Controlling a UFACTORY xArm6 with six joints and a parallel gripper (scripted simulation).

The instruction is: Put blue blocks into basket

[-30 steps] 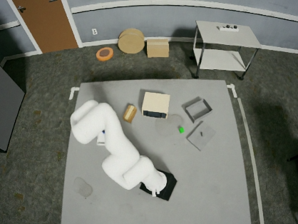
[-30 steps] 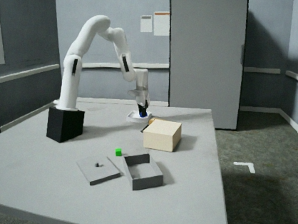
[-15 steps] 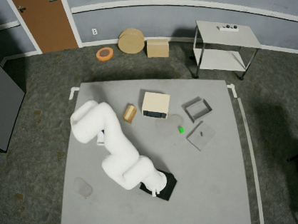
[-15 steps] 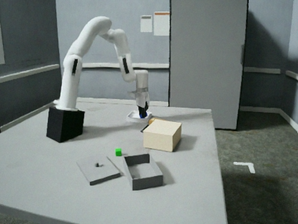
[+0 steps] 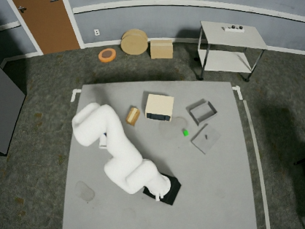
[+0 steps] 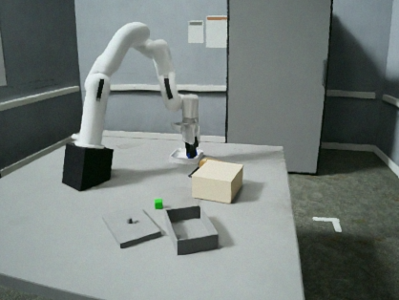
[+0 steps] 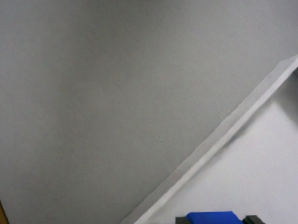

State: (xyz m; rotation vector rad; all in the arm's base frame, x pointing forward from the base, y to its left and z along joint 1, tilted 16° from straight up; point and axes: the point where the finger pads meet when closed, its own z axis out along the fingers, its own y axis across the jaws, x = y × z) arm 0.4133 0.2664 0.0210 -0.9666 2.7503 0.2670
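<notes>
My hand is 30 mm past the white basket, 40 mm to the right of it and 30 mm above it. The rest, counted from my hand: light wooden cabinet: 150 mm ahead, 330 mm to the right; then brown box: 120 mm ahead, 130 mm to the right, 10 mm below; then dark-rimmed drawer: 140 mm ahead, 320 mm to the right.
</notes>
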